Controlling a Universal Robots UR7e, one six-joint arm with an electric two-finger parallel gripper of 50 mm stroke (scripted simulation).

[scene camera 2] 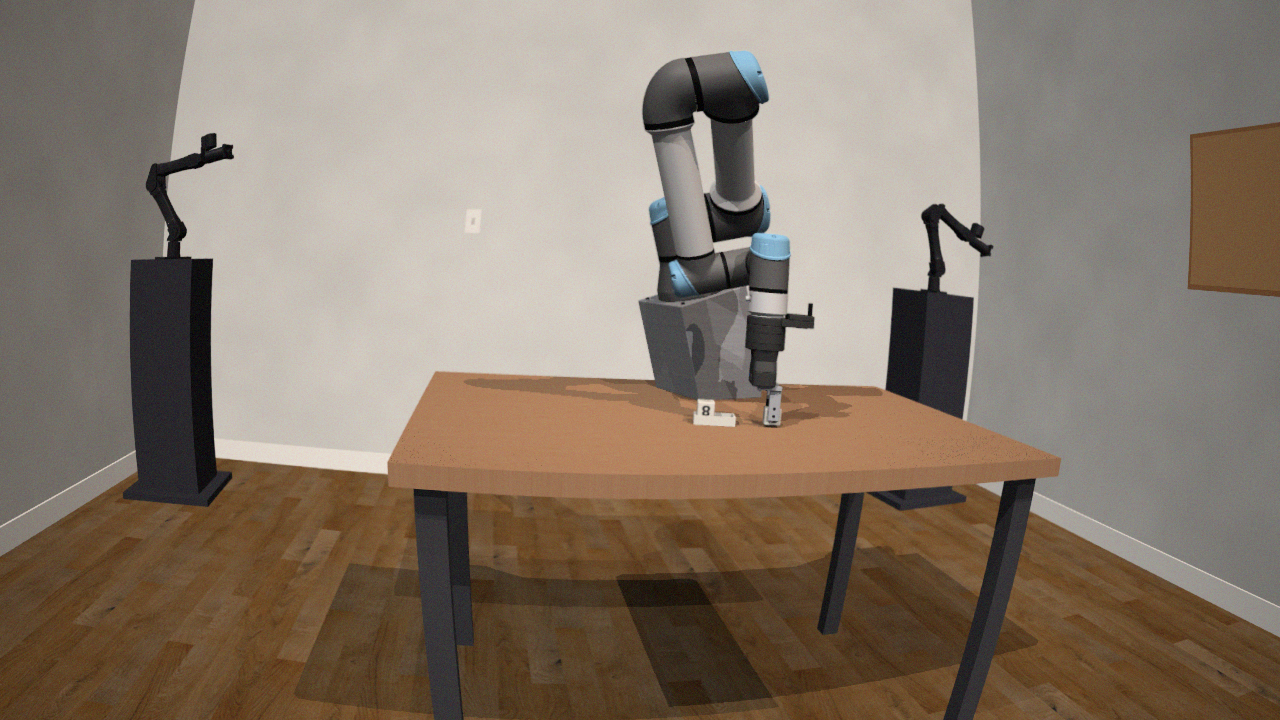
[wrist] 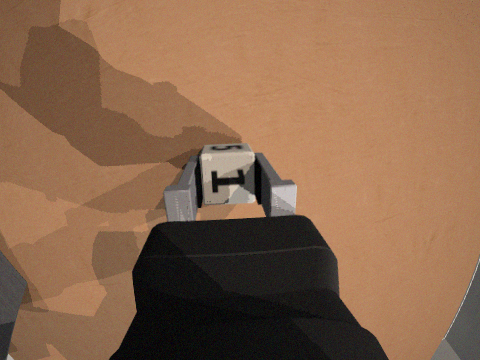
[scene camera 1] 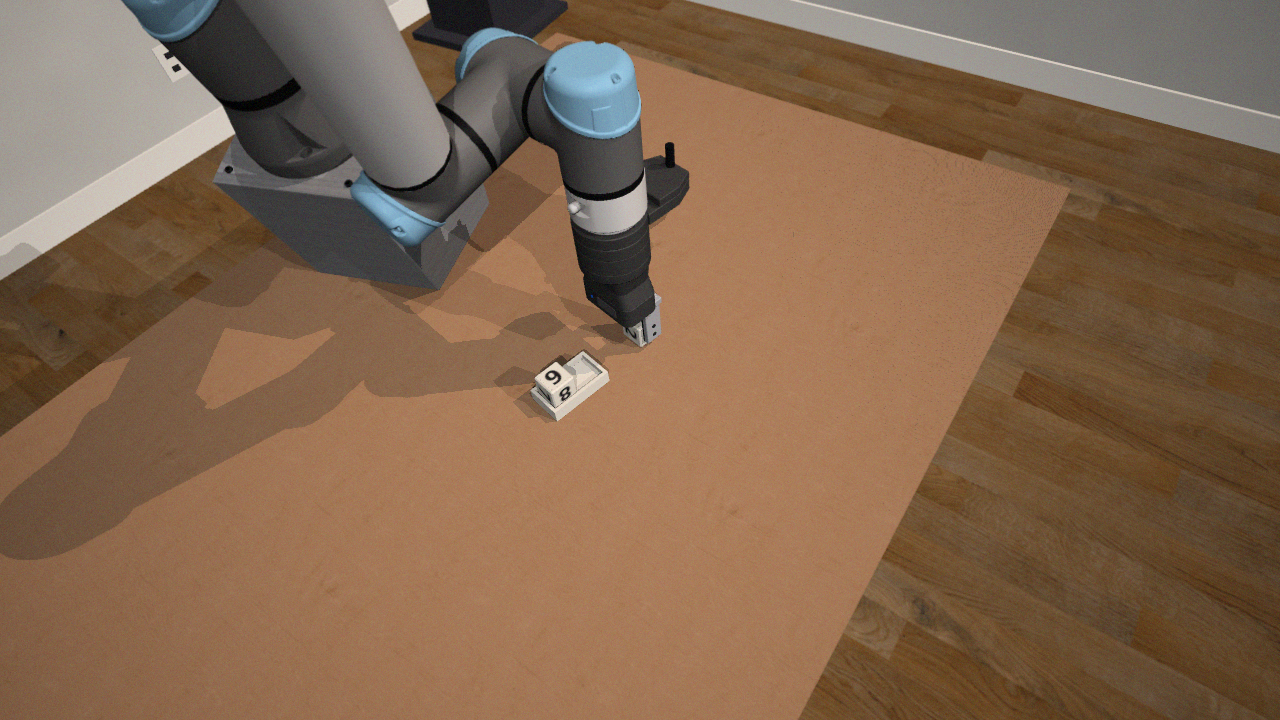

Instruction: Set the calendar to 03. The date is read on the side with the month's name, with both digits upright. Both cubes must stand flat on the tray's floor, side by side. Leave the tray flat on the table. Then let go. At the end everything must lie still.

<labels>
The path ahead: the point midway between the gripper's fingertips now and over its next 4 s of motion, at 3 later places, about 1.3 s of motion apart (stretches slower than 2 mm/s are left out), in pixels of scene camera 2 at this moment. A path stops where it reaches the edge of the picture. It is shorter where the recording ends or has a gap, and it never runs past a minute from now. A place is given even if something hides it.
My gripper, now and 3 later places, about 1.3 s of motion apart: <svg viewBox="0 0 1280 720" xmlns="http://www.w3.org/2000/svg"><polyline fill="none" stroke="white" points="771,418 771,418 776,374 755,372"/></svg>
</labels>
